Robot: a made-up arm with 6 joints.
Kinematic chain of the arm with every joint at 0, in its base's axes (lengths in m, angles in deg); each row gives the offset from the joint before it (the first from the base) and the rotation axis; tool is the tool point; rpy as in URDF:
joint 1: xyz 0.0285 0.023 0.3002 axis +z
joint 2: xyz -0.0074 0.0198 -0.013 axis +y
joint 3: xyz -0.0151 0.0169 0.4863 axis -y
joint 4: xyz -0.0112 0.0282 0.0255 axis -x
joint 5: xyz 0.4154 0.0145 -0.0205 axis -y
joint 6: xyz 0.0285 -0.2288 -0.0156 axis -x
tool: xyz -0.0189 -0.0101 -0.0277 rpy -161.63 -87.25 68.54
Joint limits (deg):
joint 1: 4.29..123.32
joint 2: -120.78..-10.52
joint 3: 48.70..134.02
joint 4: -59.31..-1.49
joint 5: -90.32..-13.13
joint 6: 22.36..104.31
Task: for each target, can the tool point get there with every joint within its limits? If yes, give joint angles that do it. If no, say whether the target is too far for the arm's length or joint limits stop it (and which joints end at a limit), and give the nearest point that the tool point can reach.
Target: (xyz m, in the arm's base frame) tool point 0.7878 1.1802 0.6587
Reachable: no: too far | nearest point 0.1798 0.2537 1.0064 | short by 1.161 m
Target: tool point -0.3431 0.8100 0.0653
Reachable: no: joint limits stop it (at a limit: joint 1, joint 2, joint 3, joint 4, joint 6) | nearest point -0.7238 -0.0439 0.2936 | short by 0.962 m
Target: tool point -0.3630 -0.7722 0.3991
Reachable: yes | joints 53.03 -69.72 124.57 -12.33 -68.55 84.46
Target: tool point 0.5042 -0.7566 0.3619
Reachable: yes | joints 110.73 -84.94 94.65 -9.14 -59.16 90.63
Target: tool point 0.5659 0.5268 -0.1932
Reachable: no: joint limits stop it (at a limit: joint 1, joint 2, joint 3, joint 4, joint 5) | nearest point 0.4628 -0.3207 -0.3326 | short by 0.865 m
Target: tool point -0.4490 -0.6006 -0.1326
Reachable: yes | joints 40.00 -104.72 125.95 -6.28 -22.88 51.58
